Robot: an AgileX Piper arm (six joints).
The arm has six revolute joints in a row. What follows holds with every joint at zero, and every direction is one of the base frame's. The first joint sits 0.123 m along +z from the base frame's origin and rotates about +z. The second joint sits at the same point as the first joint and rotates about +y. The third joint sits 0.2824 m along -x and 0.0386 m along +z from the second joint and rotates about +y. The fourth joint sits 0.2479 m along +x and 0.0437 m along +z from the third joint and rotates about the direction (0.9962, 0, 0.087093). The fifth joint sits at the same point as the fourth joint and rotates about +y. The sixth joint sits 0.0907 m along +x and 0.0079 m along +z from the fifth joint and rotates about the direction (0.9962, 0, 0.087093). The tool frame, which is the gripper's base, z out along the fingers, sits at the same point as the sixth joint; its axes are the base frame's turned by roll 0, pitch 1.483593 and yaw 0 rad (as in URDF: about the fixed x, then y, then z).
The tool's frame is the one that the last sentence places.
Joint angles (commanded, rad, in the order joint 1, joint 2, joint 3, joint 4, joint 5, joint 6), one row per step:
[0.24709 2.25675 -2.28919 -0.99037 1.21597 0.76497]
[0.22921 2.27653 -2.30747 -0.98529 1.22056 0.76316]
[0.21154 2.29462 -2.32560 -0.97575 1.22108 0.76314]
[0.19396 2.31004 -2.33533 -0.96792 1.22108 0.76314]
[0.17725 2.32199 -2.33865 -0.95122 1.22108 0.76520]
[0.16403 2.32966 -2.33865 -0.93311 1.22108 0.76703]
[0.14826 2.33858 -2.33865 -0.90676 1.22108 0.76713]
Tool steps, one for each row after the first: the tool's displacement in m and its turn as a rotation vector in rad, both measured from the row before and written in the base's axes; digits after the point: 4 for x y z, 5 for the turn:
[0.0042 -0.0079 -0.0051 0.00335 0.00642 -0.02023]
[0.0040 -0.0077 -0.0046 0.00923 0.00234 -0.01696]
[0.0034 -0.0079 -0.0055 0.00647 0.00714 -0.01668]
[0.0025 -0.0072 -0.0062 0.01582 0.01014 -0.01593]
[0.0016 -0.0056 -0.0051 0.01741 0.00937 -0.01235]
[0.0017 -0.0064 -0.0063 0.02458 0.01282 -0.01341]

